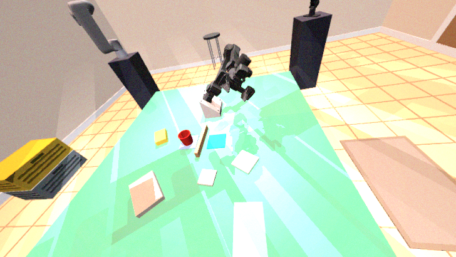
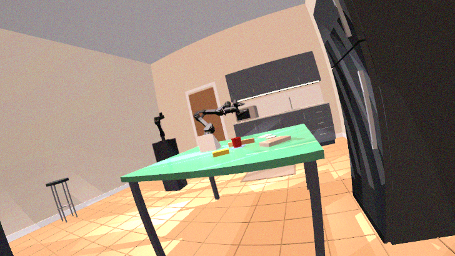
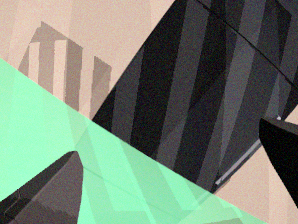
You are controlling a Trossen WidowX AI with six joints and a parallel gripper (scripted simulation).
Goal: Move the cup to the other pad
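The red cup lies 70 mm behind my gripper tip, 340 mm to the right of it and 270 mm below it. Round my gripper tip: cyan pad: 50 mm behind, 160 mm to the right, 310 mm below; pale lilac pad: 80 mm behind, 340 mm to the right, 310 mm below; long wooden bar: 60 mm behind, 250 mm to the right, 300 mm below.
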